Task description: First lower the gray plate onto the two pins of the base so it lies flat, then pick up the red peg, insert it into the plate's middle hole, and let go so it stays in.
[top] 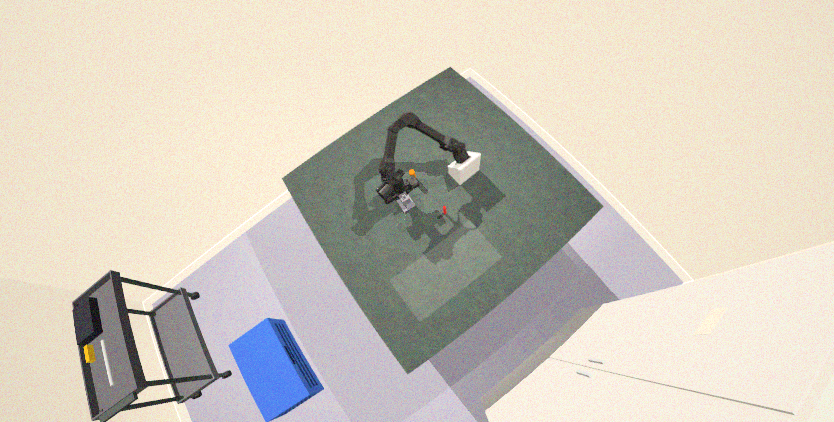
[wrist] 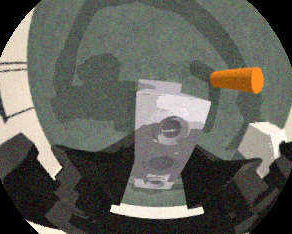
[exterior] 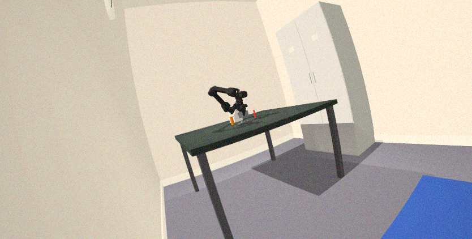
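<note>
Right now the red peg is 120 mm behind my gripper tip, 190 mm to the left of it and 20 mm below it. From my gripper tip the other things lie so: orange cylinder: 120 mm behind, 70 mm to the right, 20 mm below; then gray plate: 30 mm above.
</note>
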